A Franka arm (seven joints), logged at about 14 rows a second.
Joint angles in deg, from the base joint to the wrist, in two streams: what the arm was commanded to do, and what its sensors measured. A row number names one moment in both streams.
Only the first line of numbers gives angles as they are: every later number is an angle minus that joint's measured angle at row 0.
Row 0, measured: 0.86, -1.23, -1.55, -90.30, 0.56, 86.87, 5.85
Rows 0 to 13, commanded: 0.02, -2.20, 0.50, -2.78, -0.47, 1.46, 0.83; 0.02, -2.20, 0.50, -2.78, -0.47, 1.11, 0.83; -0.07, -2.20, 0.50, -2.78, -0.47, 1.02, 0.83; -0.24, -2.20, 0.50, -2.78, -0.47, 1.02, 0.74; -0.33, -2.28, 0.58, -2.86, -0.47, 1.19, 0.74; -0.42, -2.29, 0.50, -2.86, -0.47, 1.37, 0.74; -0.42, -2.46, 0.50, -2.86, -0.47, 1.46, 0.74; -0.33, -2.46, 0.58, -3.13, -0.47, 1.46, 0.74; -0.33, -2.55, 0.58, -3.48, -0.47, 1.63, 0.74; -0.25, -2.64, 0.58, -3.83, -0.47, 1.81, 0.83; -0.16, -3.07, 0.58, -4.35, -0.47, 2.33, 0.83; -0.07, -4.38, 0.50, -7.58, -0.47, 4.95, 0.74; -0.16, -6.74, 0.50, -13.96, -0.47, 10.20, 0.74; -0.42, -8.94, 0.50, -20.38, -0.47, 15.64, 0.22
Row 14, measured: 0.07, -2.78, 0.09, -7.05, -0.01, 6.29, 0.00
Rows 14 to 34, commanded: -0.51, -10.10, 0.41, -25.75, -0.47, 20.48, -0.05; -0.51, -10.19, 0.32, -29.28, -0.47, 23.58, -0.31; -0.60, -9.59, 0.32, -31.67, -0.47, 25.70, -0.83; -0.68, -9.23, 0.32, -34.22, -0.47, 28.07, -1.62; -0.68, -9.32, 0.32, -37.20, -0.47, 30.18, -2.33; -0.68, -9.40, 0.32, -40.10, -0.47, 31.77, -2.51; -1.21, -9.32, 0.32, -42.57, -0.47, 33.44, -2.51; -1.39, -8.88, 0.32, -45.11, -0.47, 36.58, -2.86; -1.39, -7.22, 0.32, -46.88, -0.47, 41.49, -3.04; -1.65, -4.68, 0.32, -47.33, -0.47, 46.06, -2.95; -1.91, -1.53, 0.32, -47.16, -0.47, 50.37, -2.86; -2.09, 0.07, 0.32, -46.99, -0.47, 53.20, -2.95; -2.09, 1.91, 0.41, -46.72, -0.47, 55.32, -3.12; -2.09, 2.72, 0.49, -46.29, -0.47, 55.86, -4.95; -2.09, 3.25, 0.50, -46.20, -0.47, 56.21, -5.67; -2.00, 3.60, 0.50, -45.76, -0.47, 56.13, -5.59; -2.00, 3.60, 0.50, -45.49, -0.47, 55.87, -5.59; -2.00, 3.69, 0.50, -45.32, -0.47, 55.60, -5.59; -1.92, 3.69, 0.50, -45.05, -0.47, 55.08, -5.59; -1.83, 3.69, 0.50, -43.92, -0.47, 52.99, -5.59; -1.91, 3.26, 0.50, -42.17, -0.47, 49.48, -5.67
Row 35, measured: -1.32, 3.50, 0.04, -45.13, -0.05, 54.33, -4.87
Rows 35 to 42, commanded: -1.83, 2.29, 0.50, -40.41, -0.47, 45.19, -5.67; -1.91, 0.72, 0.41, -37.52, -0.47, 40.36, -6.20; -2.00, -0.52, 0.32, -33.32, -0.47, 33.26, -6.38; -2.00, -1.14, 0.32, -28.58, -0.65, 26.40, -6.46; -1.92, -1.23, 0.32, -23.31, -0.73, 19.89, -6.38; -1.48, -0.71, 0.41, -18.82, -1.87, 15.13, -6.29; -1.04, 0.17, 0.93, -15.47, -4.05, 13.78, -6.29; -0.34, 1.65, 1.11, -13.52, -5.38, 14.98, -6.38
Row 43, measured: -1.19, -2.01, 0.37, -19.53, -2.66, 17.20, -5.91
